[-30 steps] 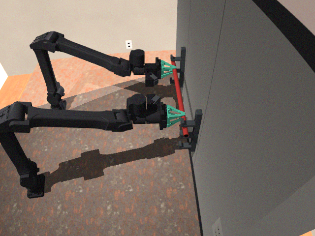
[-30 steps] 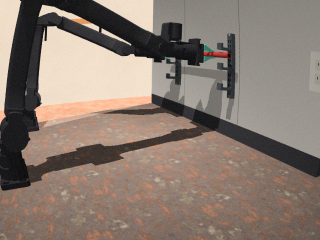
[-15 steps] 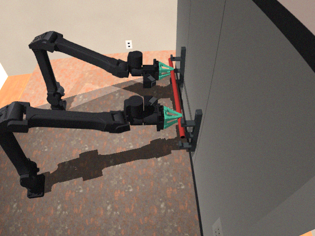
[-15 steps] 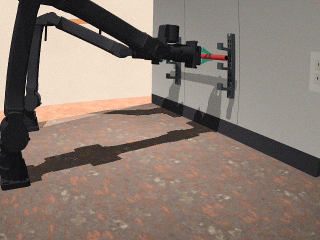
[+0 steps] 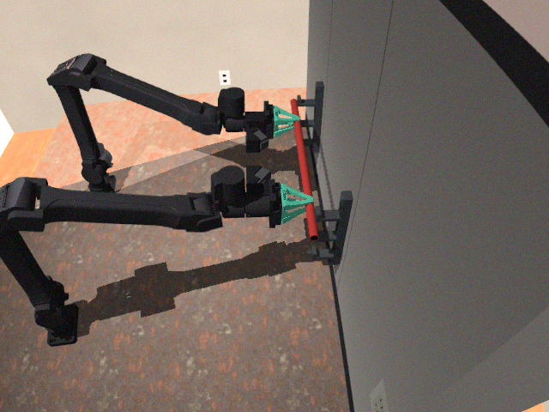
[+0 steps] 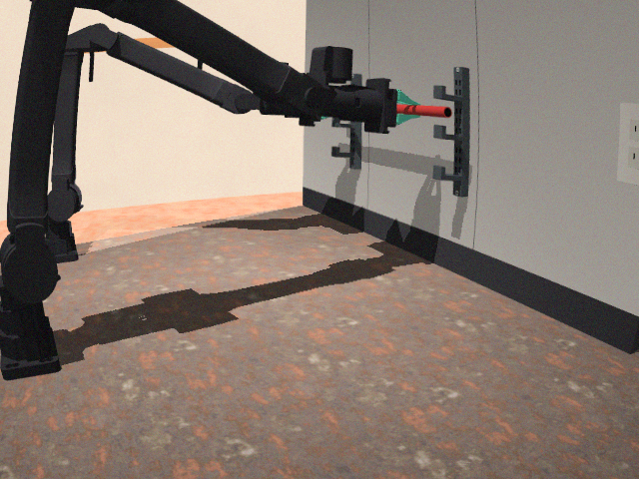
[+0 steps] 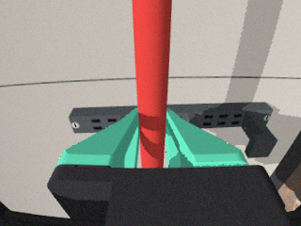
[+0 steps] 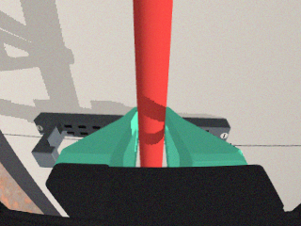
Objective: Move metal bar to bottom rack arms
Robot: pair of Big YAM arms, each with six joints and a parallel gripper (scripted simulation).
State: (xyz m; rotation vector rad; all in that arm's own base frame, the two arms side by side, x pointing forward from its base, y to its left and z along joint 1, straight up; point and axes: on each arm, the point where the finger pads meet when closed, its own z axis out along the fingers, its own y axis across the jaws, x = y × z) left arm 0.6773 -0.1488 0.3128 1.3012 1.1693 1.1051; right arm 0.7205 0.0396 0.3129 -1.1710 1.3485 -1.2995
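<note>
Now: the red metal bar 150 mm to the left of my right hand. Round my right hand: grey wall (220 mm ahead, 110 mm to the left, 140 mm above); then dark baseboard (70 mm ahead, 100 mm to the left, 280 mm below).
The red metal bar is 10 mm ahead of my left hand and 150 mm to the right of it. From my left hand the other things lie so: grey wall: 230 mm ahead, 190 mm to the right, 140 mm above; dark baseboard: 80 mm ahead, 200 mm to the right, 280 mm below.
</note>
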